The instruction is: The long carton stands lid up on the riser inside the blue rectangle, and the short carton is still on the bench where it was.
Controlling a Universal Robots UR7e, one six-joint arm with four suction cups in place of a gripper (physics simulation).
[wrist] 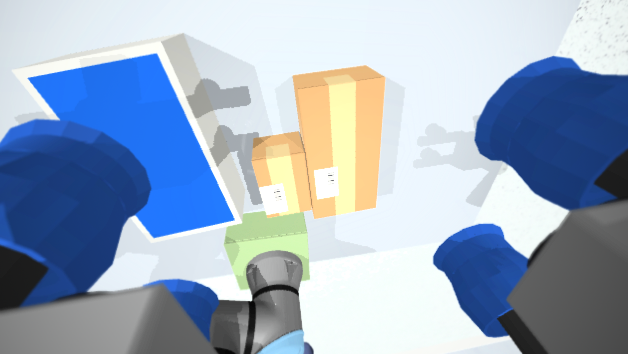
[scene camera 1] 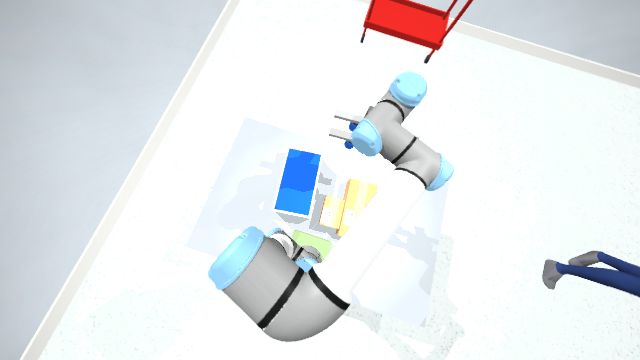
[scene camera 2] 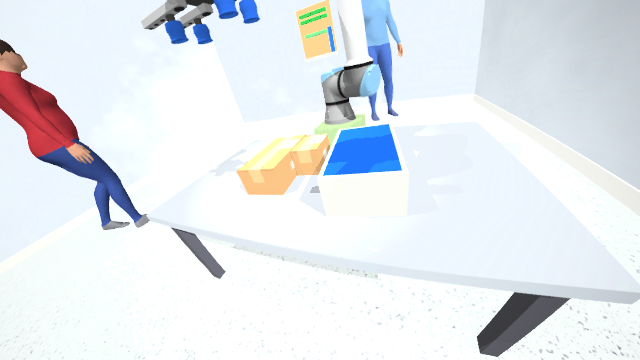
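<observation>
The long carton lies on the bench, its taped, labelled face up. The short carton sits close beside it on the bench, between it and the riser; whether they touch is unclear. The riser is a white box, with the blue rectangle on top and no carton on it. My gripper, with blue suction cups, is open and empty, high above the bench.
A green block under the arm's base stands behind the cartons and the riser. My arm passes over the bench. A person in red and one in light blue stand beyond the bench. A red cart stands farther off.
</observation>
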